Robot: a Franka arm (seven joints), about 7 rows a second.
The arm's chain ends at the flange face. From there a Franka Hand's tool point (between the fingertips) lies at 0.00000 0.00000 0.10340 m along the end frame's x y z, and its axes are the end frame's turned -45 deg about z.
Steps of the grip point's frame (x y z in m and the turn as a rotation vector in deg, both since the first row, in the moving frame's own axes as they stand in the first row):
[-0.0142 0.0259 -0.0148 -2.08 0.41 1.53]
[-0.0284 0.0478 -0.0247 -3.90 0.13 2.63]
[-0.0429 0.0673 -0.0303 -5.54 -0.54 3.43]
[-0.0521 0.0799 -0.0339 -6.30 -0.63 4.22]
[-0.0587 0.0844 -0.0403 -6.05 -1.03 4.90]
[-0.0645 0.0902 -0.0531 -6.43 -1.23 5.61]
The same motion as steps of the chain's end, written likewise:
[0.0051 0.0262 -0.0147 -1.18 1.76 1.53]
[0.0087 0.0490 -0.0245 -2.67 2.85 2.63]
[0.0111 0.0700 -0.0298 -4.30 3.54 3.43]
[0.0128 0.0843 -0.0333 -4.90 4.01 4.22]
[0.0122 0.0919 -0.0397 -5.01 3.55 4.90]
[0.0120 0.0993 -0.0524 -5.42 3.68 5.61]

